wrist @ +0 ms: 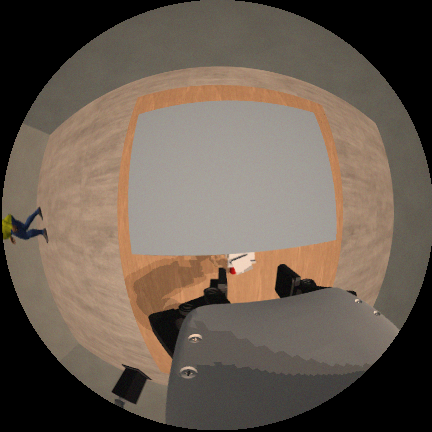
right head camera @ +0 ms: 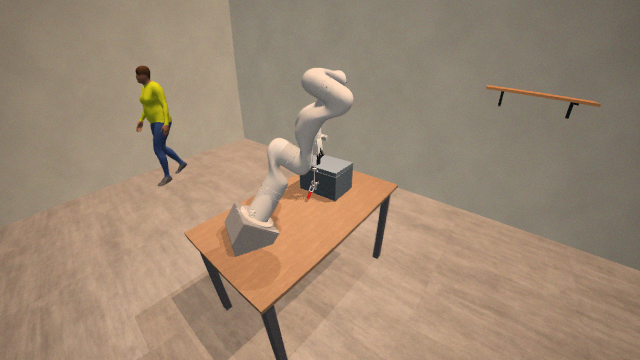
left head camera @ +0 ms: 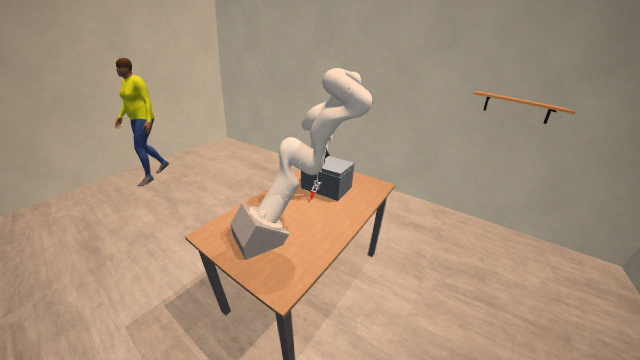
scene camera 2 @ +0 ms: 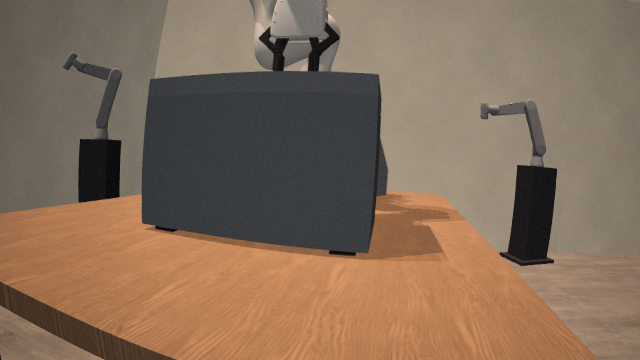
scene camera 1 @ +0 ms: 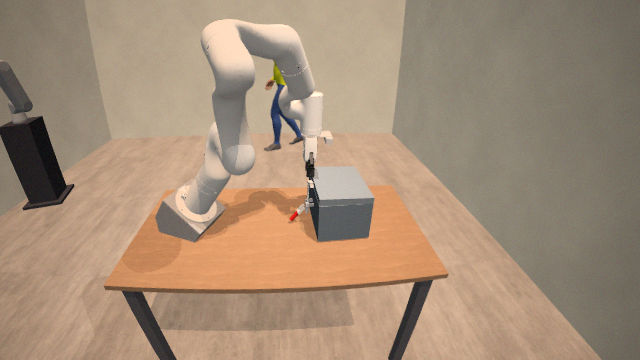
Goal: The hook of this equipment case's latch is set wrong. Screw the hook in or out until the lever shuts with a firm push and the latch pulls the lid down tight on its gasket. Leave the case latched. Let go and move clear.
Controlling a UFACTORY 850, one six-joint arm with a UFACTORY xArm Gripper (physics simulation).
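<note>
The grey-blue equipment case [left head camera: 327, 186] [right head camera: 325, 186] [scene camera 1: 345, 220] [scene camera 2: 260, 160] stands on the table with its lid [scene camera 1: 342, 182] [wrist: 230, 175] down. The latch is on the face toward the arm's base. Its red-tipped lever [left head camera: 312, 195] [right head camera: 309, 195] [scene camera 1: 294, 216] hangs out and down, away from the case. The pale hook [scene camera 1: 309, 192] stands upright above the lever, close to the lid's edge; its threads are too small to see. My gripper [scene camera 1: 310, 175] [wrist: 251, 279] points down at the hook's top, fingers apart and empty. In scene camera 2 the case hides the fingertips.
The wooden table [left head camera: 345, 220] [scene camera 1: 250, 270] carries the arm's wedge-shaped base [left head camera: 255, 235] [scene camera 1: 182, 225]. A person in a yellow top [left head camera: 135, 97] [right head camera: 156, 102] is on the floor beyond the table. Grey arms on black pedestals [scene camera 2: 100, 170] [scene camera 2: 534, 215] stand farther off. A wooden rail [left head camera: 525, 102] is on the wall.
</note>
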